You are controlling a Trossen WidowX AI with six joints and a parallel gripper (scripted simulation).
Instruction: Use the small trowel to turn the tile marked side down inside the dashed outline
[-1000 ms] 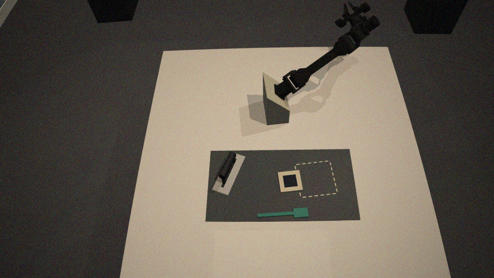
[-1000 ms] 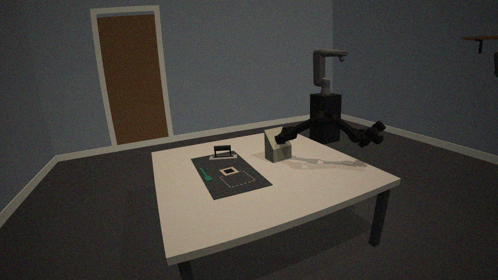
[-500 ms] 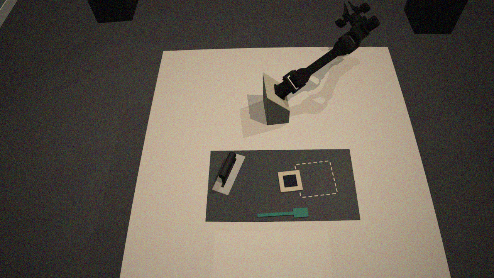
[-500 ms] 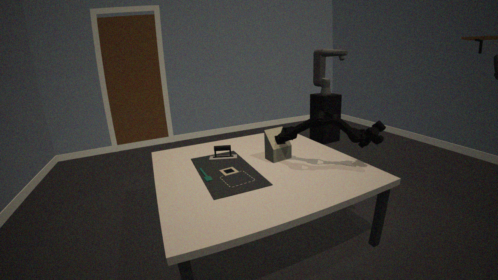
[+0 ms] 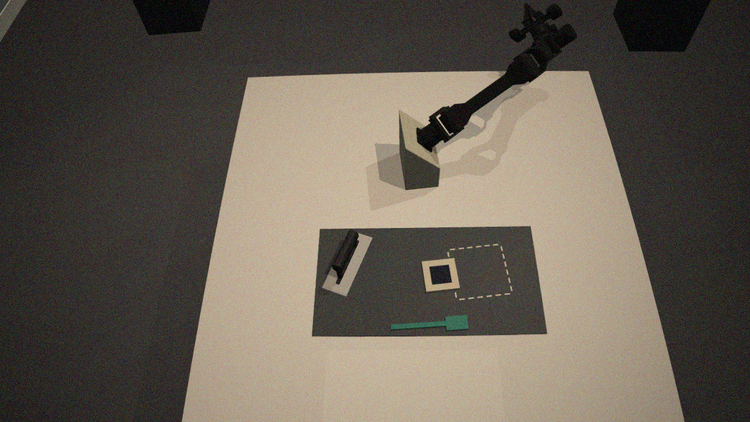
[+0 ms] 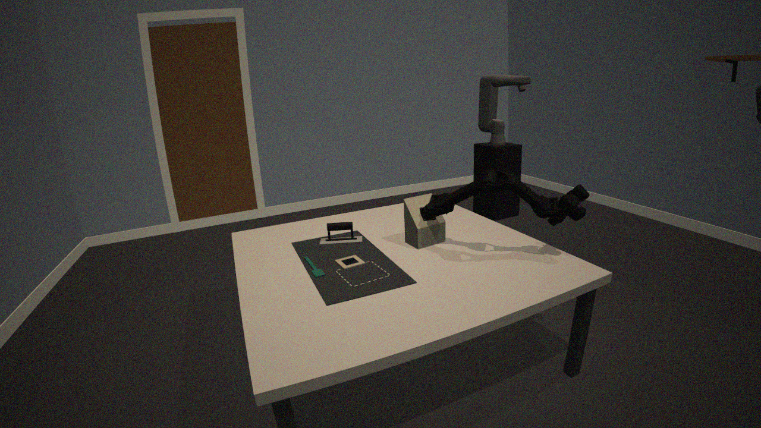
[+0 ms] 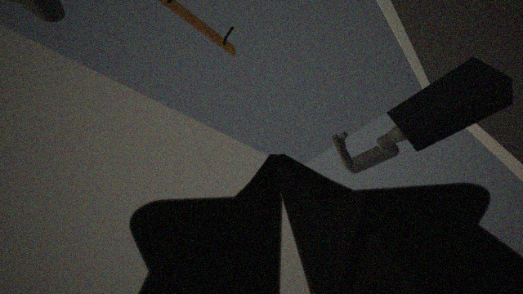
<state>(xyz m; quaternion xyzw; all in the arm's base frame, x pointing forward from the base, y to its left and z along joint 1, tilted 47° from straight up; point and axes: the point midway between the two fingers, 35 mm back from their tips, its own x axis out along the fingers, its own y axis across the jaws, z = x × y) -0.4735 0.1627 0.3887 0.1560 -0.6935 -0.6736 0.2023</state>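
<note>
Now: the green trowel 106 cm ahead of my gripper tip, 37 cm to the right of it and 24 cm below it. The rest, counted from my gripper tip: tile: 91 cm ahead, 35 cm to the right, 24 cm below; dark mat: 92 cm ahead, 39 cm to the right, 27 cm below.
</note>
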